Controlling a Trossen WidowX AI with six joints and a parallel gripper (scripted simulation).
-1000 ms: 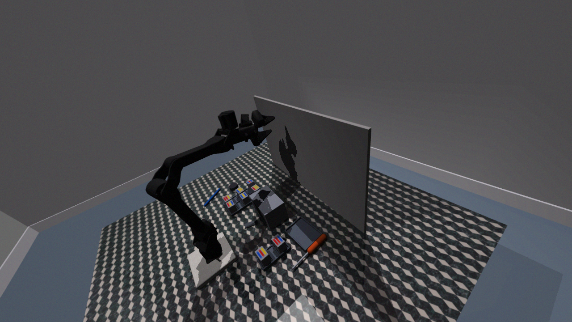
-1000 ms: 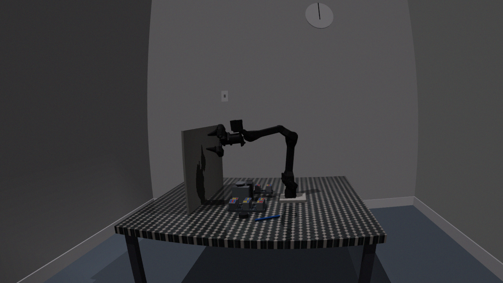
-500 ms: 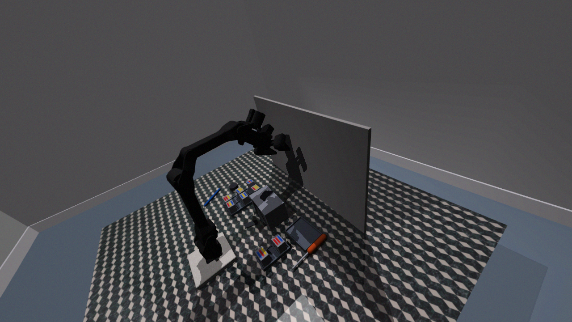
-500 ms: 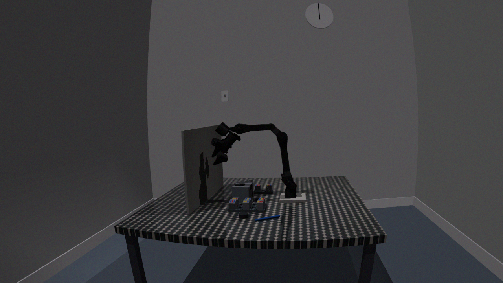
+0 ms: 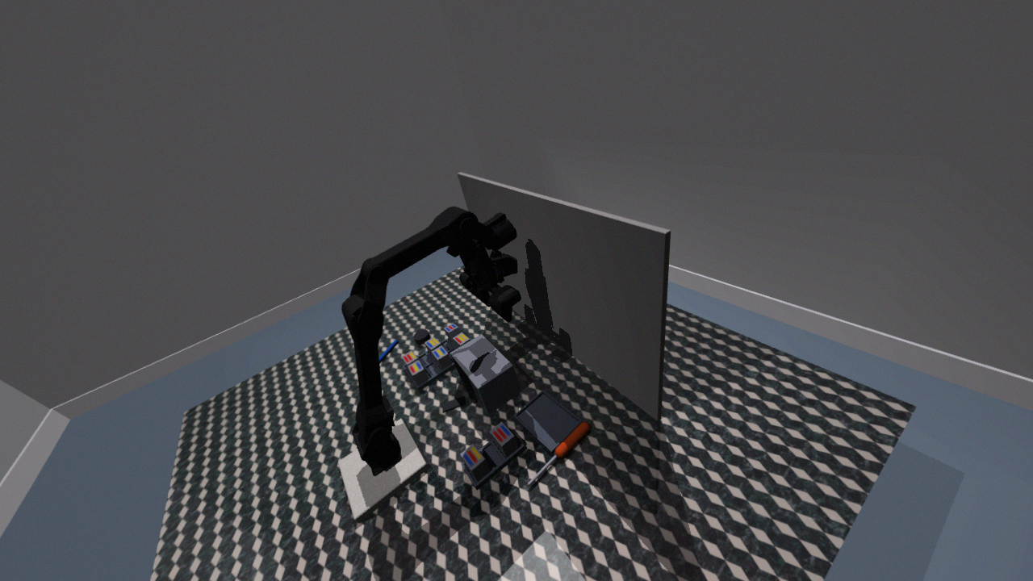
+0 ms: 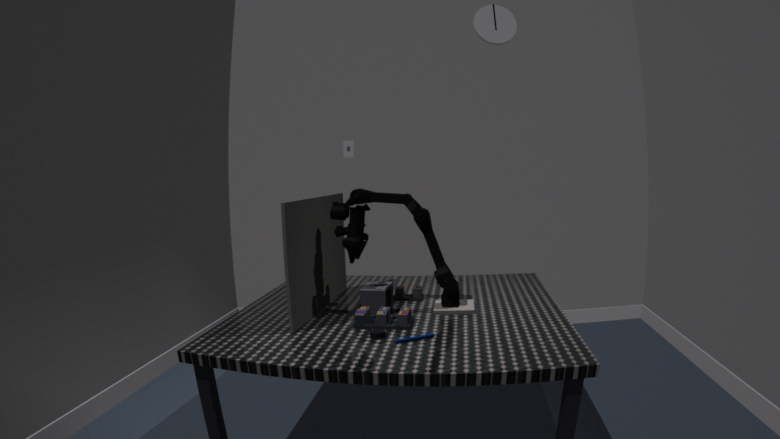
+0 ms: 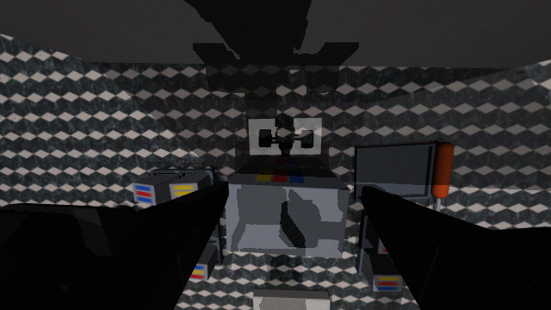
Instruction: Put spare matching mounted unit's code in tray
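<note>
Right now my gripper tip is 21 cm past the grey spare block, 19 cm to the left of it and 16 cm above it. The rest, counted from my gripper tip: grey tray (19 cm to the right, 19 cm below, 3 cm behind); grey mounted unit (15 cm below, 9 cm behind, 1 cm to the left); tall grey panel (14 cm ahead, 3 cm above, 1 cm to the left).
</note>
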